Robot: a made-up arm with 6 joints. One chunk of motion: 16 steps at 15 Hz.
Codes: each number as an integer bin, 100 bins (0 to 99) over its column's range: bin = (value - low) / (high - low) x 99, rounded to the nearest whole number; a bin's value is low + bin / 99 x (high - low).
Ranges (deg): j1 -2..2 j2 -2.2..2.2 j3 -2.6..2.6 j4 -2.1..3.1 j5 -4.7..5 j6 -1.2..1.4
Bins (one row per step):
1: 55 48 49 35 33 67
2: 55 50 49 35 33 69
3: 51 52 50 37 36 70
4: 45 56 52 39 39 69
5: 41 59 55 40 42 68
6: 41 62 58 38 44 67
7: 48 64 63 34 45 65
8: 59 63 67 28 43 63
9: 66 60 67 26 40 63
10: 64 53 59 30 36 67
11: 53 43 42 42 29 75
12: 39 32 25 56 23 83
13: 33 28 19 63 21 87
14: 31 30 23 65 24 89
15: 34 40 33 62 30 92
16: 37 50 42 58 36 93
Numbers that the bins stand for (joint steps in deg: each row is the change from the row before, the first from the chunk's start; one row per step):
1: 0.222 -0.067 -0.026 -0.262 -1.467 0.560
2: 0.222 0.022 -0.026 -0.262 -1.467 0.612
3: 0.061 0.111 0.026 -0.157 -1.173 0.638
4: -0.182 0.289 0.131 -0.052 -0.879 0.612
5: -0.343 0.422 0.289 0.001 -0.585 0.586
6: -0.343 0.556 0.446 -0.104 -0.389 0.560
7: -0.061 0.644 0.709 -0.314 -0.291 0.507
8: 0.384 0.600 0.919 -0.629 -0.487 0.455
9: 0.667 0.467 0.919 -0.734 -0.781 0.455
10: 0.586 0.156 0.499 -0.524 -1.173 0.560
11: 0.141 -0.289 -0.394 0.106 -1.859 0.770
12: -0.424 -0.778 -1.287 0.841 -2.446 0.980
13: -0.667 -0.956 -1.602 1.209 -2.642 1.085
14: -0.747 -0.867 -1.392 1.314 -2.348 1.137
15: -0.626 -0.422 -0.867 1.157 -1.761 1.216
16: -0.505 0.022 -0.394 0.946 -1.173 1.242

